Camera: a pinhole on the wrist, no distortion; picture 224 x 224 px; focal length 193.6 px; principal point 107.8 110.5 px. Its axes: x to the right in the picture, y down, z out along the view. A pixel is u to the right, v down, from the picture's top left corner.
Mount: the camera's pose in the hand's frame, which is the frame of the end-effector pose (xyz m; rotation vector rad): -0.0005 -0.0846 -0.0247 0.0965 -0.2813 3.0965
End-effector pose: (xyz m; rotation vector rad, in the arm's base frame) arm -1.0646 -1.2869 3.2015 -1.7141 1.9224 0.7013
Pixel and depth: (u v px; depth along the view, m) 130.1 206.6 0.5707
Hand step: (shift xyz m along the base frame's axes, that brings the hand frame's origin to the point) 0.4708 0.3082 -0.3746
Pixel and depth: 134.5 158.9 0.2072
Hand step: 0.1748 0.1099 -0.1294
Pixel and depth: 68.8 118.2 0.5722
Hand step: 0.2002 0.2110 -0.5087
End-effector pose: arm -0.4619 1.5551 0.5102 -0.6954 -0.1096 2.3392
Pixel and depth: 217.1 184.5 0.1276
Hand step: 0.0835 0.0850 0.1523
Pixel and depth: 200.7 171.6 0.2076
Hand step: 0.0766 0.1014 0.2367
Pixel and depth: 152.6 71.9 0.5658
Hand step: -0.1839 0.0557 0.5386
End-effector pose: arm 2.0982 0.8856 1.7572 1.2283 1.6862 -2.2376
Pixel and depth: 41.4 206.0 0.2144
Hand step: -0.2579 -0.0153 0.1370
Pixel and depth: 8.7 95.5 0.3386
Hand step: -0.3559 -0.1301 -0.0045
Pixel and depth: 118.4 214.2 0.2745
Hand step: -0.2554 -0.0770 0.2336
